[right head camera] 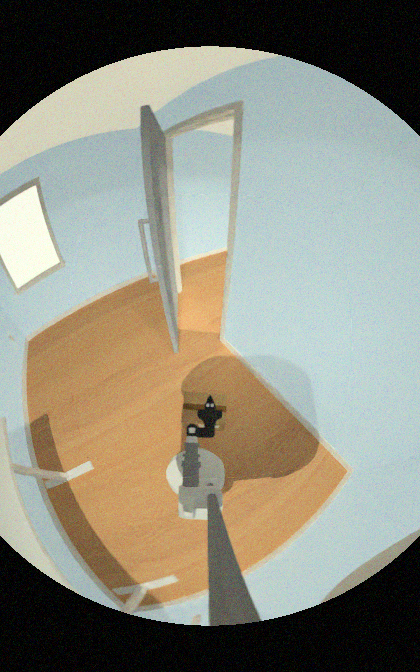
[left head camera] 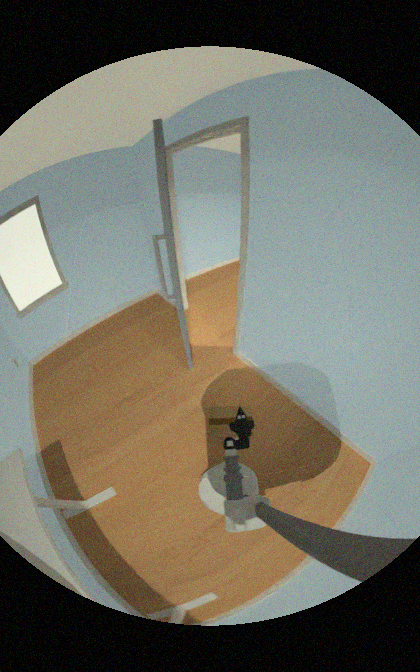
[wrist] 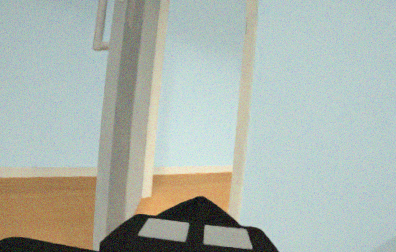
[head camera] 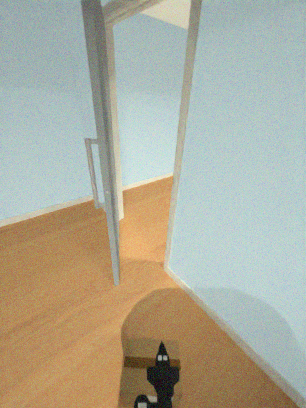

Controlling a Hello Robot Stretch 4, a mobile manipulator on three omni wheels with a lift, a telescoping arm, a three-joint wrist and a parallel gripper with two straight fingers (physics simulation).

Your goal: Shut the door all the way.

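Frame: origin at the robot's base, x ahead, y left, z up, level; millimetres.
Seen in the pictures: gripper, fingertip midpoint: (right head camera: 209, 394) (left head camera: 238, 406) (wrist: 199, 214) (head camera: 161, 342).
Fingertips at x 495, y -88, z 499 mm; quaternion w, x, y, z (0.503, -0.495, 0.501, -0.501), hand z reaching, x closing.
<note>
A point is followed by its place in that frame.
The grey door (head camera: 106, 150) {x 1155, y 237, z 1240 mm} (left head camera: 170, 225) {x 1154, y 238, z 1346 mm} (right head camera: 161, 225) {x 1396, y 270, z 1182 mm} (wrist: 120, 120) {x 1250, y 251, z 552 mm} stands wide open, swung out into this room from the left side of its frame and seen nearly edge-on. Its bar handle (head camera: 92, 172) {x 1199, y 350, z 1084 mm} (left head camera: 161, 265) {x 1205, y 341, z 1078 mm} (right head camera: 145, 250) {x 1201, y 348, z 1069 mm} (wrist: 101, 25) {x 1202, y 345, z 897 mm} is on the left face, turned away from the opening. The door frame (head camera: 183, 115) {x 1308, y -214, z 1425 mm} (left head camera: 244, 200) {x 1310, y -213, z 1470 mm} (right head camera: 235, 190) {x 1298, y -222, z 1443 mm} (wrist: 245, 100) {x 1305, y -217, z 674 mm} has its right post against the blue wall. My black gripper (head camera: 161, 344) {x 495, y -88, z 499 mm} (left head camera: 240, 410) {x 495, y -88, z 499 mm} (right head camera: 210, 398) {x 495, y -88, z 499 mm} (wrist: 199, 214) {x 495, y -88, z 499 mm} is shut and empty. It points toward the doorway, in front of the door and apart from it.
The blue wall (head camera: 250, 150) {x 963, y -496, z 1314 mm} (left head camera: 330, 225) {x 881, y -558, z 1432 mm} (right head camera: 320, 215) {x 877, y -561, z 1433 mm} (wrist: 325, 110) {x 1058, y -423, z 638 mm} runs close along the right, with a pale baseboard. A window (left head camera: 32, 257) {x 1803, y 2150, z 1351 mm} (right head camera: 30, 237) {x 1791, y 2165, z 1349 mm} is in the wall at the left. White-legged furniture (left head camera: 100, 501) (right head camera: 80, 470) stands at the lower left. Floor shows through the doorway.
</note>
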